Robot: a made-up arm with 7 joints.
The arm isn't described. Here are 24 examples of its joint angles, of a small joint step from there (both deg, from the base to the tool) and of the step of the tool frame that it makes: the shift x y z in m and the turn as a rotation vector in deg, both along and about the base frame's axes.
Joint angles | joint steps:
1: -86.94 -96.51 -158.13 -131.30 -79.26 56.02 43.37 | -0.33 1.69 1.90 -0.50 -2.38 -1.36 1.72
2: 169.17 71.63 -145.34 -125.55 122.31 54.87 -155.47 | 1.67 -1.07 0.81 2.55 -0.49 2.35 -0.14
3: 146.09 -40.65 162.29 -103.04 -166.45 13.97 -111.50 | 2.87 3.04 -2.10 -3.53 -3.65 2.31 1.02
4: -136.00 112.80 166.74 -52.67 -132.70 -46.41 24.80 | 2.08 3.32 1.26 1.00 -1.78 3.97 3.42
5: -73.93 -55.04 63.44 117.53 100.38 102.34 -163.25 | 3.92 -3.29 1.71 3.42 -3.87 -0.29 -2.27
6: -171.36 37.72 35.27 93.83 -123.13 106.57 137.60 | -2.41 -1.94 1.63 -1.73 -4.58 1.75 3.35
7: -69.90 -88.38 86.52 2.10 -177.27 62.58 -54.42 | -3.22 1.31 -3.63 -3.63 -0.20 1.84 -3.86
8: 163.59 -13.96 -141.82 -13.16 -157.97 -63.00 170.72 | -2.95 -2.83 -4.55 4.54 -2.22 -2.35 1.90
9: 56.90 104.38 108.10 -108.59 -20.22 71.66 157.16 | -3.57 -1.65 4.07 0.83 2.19 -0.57 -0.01
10: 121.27 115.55 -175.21 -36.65 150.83 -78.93 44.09 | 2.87 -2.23 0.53 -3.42 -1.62 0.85 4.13
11: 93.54 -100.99 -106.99 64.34 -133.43 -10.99 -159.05 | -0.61 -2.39 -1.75 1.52 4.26 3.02 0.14
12: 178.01 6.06 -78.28 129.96 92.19 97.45 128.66 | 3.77 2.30 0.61 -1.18 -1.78 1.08 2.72
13: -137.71 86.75 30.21 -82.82 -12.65 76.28 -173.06 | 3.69 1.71 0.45 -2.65 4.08 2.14 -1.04
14: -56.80 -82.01 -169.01 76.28 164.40 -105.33 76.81 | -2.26 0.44 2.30 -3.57 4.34 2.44 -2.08
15: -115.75 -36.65 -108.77 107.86 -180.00 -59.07 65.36 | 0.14 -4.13 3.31 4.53 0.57 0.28 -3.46
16: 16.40 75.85 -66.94 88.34 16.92 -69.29 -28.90 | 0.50 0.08 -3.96 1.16 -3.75 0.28 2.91
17: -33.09 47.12 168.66 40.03 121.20 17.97 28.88 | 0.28 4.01 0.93 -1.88 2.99 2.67 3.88
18: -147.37 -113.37 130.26 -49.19 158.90 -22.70 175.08 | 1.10 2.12 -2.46 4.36 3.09 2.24 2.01
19: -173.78 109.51 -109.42 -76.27 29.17 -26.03 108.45 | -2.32 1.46 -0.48 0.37 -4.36 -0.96 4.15
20: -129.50 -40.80 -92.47 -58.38 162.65 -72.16 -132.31 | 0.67 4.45 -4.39 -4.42 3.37 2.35 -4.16
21: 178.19 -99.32 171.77 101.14 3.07 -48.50 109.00 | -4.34 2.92 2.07 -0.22 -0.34 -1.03 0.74
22: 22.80 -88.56 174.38 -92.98 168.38 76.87 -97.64 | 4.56 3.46 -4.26 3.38 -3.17 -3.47 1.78
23: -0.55 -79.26 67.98 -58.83 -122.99 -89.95 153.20 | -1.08 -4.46 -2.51 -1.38 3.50 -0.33 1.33
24: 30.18 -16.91 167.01 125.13 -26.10 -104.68 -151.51 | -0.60 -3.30 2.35 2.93 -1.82 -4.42 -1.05
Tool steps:
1: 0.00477 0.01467 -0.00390 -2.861 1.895 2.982
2: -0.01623 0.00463 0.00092 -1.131 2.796 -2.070
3: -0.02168 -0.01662 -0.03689 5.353 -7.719 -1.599
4: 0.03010 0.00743 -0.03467 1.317 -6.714 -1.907
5: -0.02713 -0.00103 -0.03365 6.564 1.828 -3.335
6: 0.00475 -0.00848 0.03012 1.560 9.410 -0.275
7: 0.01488 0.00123 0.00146 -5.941 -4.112 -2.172
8: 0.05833 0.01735 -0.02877 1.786 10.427 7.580
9: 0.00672 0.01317 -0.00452 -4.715 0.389 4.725
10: -0.02399 0.01930 0.00377 4.751 0.609 -5.252
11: -0.00678 -0.00816 -0.03139 -6.818 2.728 2.104
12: -0.01287 0.01912 -0.00767 1.616 -3.532 -6.449
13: 0.02150 0.03049 -0.00815 0.477 0.334 -6.872
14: -0.01733 -0.00391 -0.00741 -0.642 8.302 6.401
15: 0.00100 0.02664 -0.00821 4.351 3.074 -7.776
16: -0.00206 0.00110 0.00530 2.130 2.410 -0.489
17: 0.04020 0.03687 -0.02750 -7.816 2.757 -6.583
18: 0.00068 -0.00983 -0.00327 0.162 2.264 -1.462
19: -0.00545 -0.01264 -0.01182 -1.367 -1.476 0.415
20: -0.01729 0.05427 0.03544 -6.585 -5.868 8.299
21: 0.01766 0.01263 0.01601 -2.207 -4.381 4.761
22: 0.01776 0.03312 0.02069 -5.786 -0.894 -0.610
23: 0.01707 -0.01207 -0.05012 -0.091 -7.070 2.168
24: 0.00564 0.00901 -0.02089 -0.532 -1.975 -3.597
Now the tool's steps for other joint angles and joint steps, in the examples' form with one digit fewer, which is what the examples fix.
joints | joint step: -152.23 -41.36 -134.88 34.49 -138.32 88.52 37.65 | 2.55 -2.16 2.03 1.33 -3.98 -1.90 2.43
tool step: 0.0024 -0.0352 -0.0085 2.13 -1.65 -5.84
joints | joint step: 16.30 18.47 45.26 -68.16 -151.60 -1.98 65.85 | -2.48 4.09 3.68 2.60 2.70 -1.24 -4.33
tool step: 0.0492 -0.0079 0.0139 2.78 6.91 -0.33
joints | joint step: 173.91 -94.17 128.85 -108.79 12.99 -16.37 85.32 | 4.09 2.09 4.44 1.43 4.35 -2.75 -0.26
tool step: -0.0201 0.0075 0.0279 -4.12 -0.04 -7.50
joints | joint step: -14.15 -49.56 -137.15 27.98 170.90 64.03 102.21 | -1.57 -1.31 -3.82 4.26 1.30 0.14 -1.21
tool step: -0.0213 -0.0056 -0.0267 -2.40 -5.98 2.68
